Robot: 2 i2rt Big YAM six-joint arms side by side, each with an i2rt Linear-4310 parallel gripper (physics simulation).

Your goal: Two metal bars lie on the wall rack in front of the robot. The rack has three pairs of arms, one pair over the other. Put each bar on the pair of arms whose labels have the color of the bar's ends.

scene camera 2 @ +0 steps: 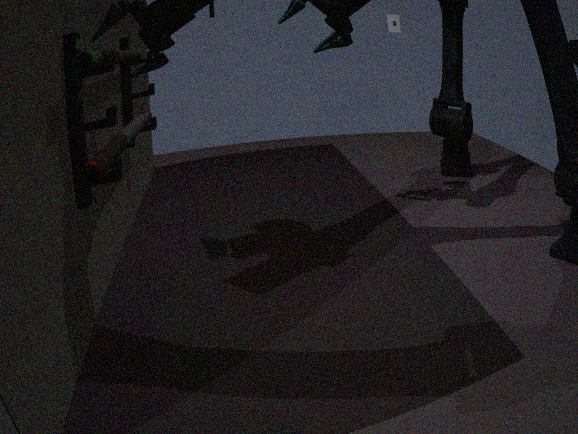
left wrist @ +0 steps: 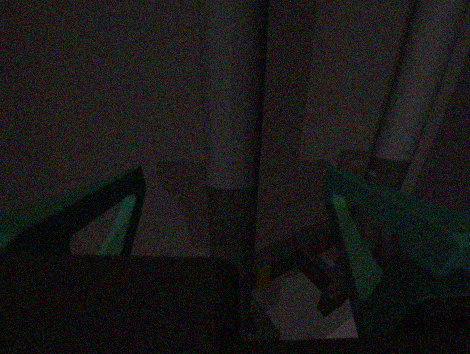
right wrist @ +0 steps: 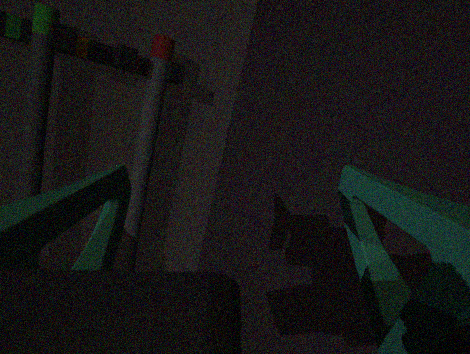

The same spot on a wall panel: point(right wrist: 196, 114) is point(scene camera 2: 125, 184).
